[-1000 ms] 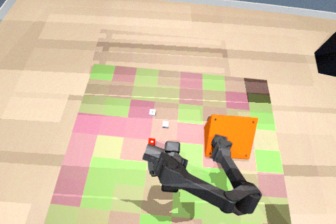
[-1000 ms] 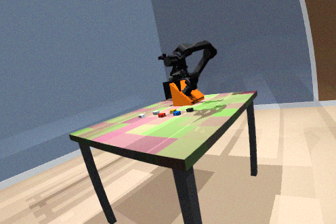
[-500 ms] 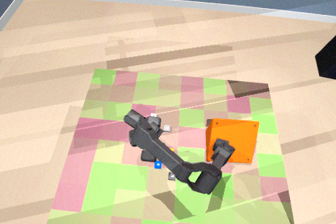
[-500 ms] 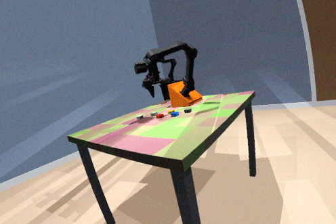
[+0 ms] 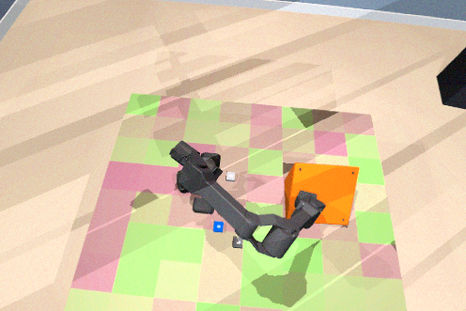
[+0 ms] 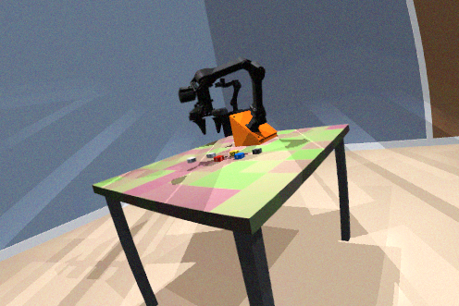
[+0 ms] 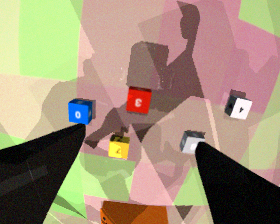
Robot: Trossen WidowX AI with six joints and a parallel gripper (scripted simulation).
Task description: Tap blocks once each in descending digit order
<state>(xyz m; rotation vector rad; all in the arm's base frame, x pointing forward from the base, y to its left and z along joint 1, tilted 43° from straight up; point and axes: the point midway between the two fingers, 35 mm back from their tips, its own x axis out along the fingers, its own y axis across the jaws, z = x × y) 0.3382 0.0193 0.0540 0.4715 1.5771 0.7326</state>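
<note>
Right now my gripper tip is 110 mm to the left of the grey block, 110 mm above it and 60 mm past it. From my gripper tip the other things lie so: yellow block: 110 mm below, 100 mm behind, 10 mm to the left; red block: 110 mm below, 10 mm behind; blue block: 110 mm below, 90 mm to the left, 50 mm behind.
</note>
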